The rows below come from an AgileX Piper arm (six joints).
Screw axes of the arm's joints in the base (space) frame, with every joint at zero. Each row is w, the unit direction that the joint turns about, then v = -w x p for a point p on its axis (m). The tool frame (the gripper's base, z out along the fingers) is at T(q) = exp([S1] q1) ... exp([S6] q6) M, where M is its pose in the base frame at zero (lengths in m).
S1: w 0 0 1 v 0 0 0
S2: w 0 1 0 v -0.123 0 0
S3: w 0 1 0 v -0.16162 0 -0.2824
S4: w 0.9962 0 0.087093 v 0 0.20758 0
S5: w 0 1 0 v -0.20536 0 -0.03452
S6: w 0.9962 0 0.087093 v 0 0.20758 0
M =
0.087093 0 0.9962 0.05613
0 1 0 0
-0.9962 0 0.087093 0.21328
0 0 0 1
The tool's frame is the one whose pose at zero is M.
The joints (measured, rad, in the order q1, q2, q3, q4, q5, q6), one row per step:
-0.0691, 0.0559, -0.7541, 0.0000, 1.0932, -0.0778
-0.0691, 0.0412, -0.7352, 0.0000, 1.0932, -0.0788
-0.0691, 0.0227, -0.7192, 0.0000, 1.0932, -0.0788
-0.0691, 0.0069, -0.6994, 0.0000, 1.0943, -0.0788
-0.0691, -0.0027, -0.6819, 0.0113, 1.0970, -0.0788
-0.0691, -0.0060, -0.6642, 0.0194, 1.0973, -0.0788
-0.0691, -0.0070, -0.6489, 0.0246, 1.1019, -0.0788
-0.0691, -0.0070, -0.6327, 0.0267, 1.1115, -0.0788
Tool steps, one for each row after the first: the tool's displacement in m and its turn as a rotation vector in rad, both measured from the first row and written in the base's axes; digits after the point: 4 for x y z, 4 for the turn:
-0.0001, 0.0000, -0.0052, -0.0007, 0.0043, 0.0003
-0.0014, 0.0001, -0.0097, -0.0008, 0.0018, 0.0003
-0.0014, 0.0001, -0.0153, -0.0005, 0.0068, 0.0003
-0.0005, 0.0010, -0.0202, 0.0083, 0.0169, 0.0083
0.0017, 0.0015, -0.0248, 0.0151, 0.0311, 0.0139
0.0037, 0.0017, -0.0291, 0.0202, 0.0497, 0.0174
0.0059, 0.0018, -0.0340, 0.0236, 0.0753, 0.0188

